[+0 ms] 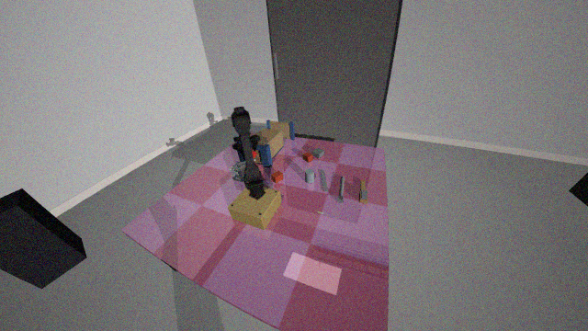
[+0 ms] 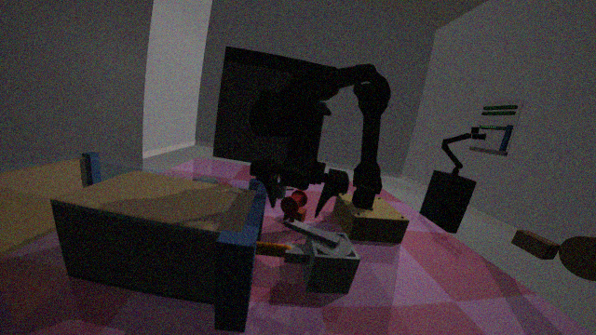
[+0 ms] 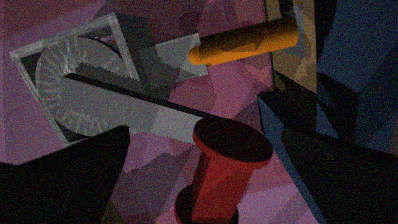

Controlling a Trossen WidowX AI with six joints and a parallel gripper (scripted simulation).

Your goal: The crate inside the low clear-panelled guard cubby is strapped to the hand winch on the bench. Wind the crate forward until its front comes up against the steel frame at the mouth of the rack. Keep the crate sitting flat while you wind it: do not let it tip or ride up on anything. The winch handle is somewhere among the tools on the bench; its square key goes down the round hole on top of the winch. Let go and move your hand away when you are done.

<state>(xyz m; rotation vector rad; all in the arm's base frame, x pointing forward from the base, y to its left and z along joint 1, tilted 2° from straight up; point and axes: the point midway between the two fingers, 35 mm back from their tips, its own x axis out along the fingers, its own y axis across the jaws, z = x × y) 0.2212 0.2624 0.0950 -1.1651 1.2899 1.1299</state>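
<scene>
The red knob is 2 cm to the right of my gripper tip. Round my gripper tip: red-knobbed winch handle: 3 cm below, 3 cm behind, 1 cm to the right; blue steel frame: 7 cm ahead, 5 cm to the left, 3 cm below; grey hand winch: 10 cm below, 10 cm behind, 1 cm to the left.
</scene>
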